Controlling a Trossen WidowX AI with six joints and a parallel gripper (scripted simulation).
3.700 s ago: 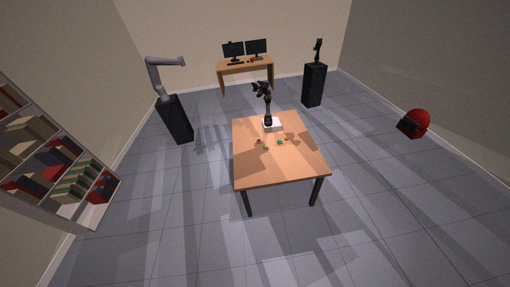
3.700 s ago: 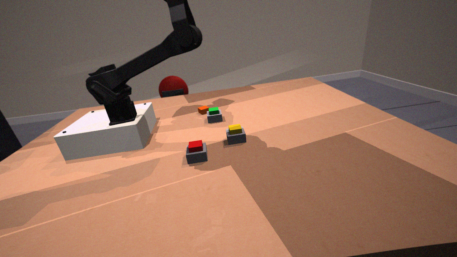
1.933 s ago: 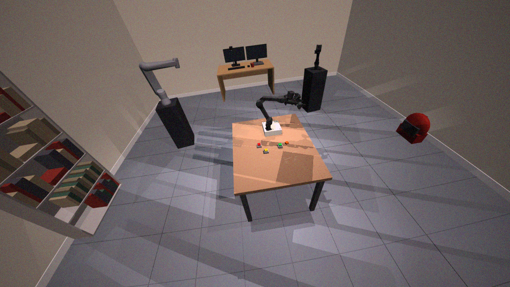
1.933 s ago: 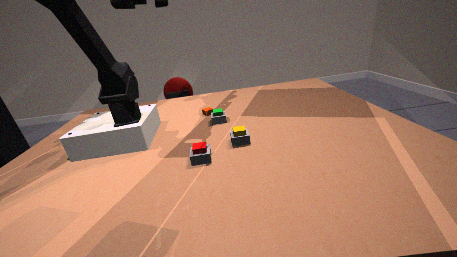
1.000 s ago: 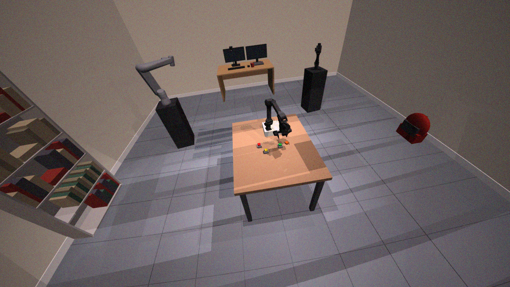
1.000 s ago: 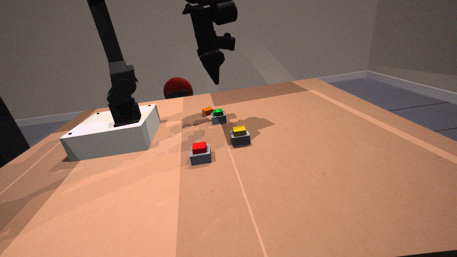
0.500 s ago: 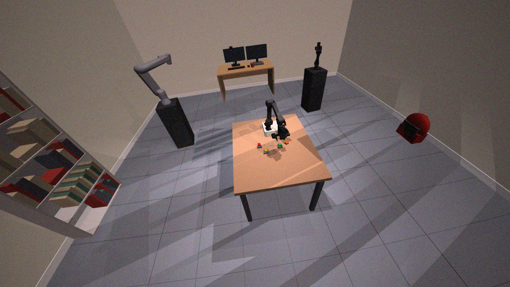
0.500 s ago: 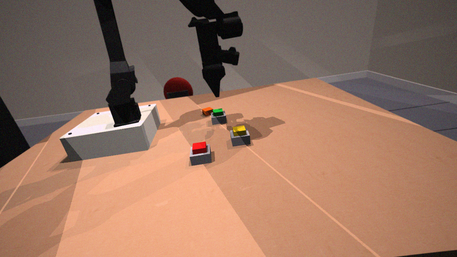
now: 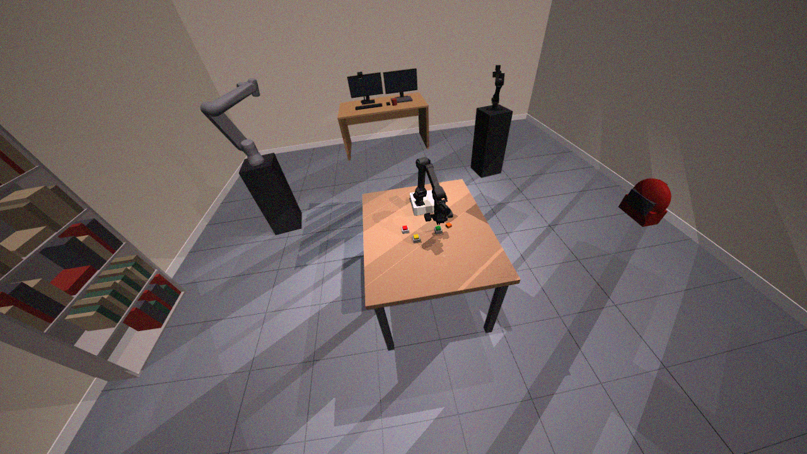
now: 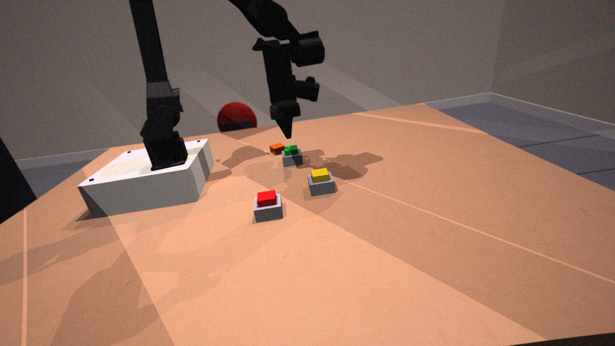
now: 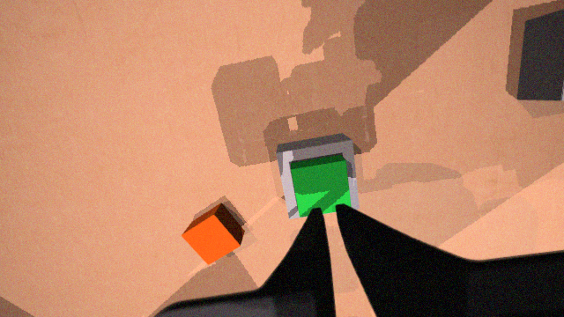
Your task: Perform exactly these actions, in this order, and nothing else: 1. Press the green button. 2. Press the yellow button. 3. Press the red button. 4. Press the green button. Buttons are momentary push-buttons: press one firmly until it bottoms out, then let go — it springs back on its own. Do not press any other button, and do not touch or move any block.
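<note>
The green button is 30 mm below my gripper tip. Round my gripper tip: small orange block: 20 mm behind, 90 mm to the left, 50 mm below; then yellow button: 20 mm ahead, 170 mm to the right, 30 mm below; then red button: 90 mm behind, 220 mm to the right, 30 mm below.
</note>
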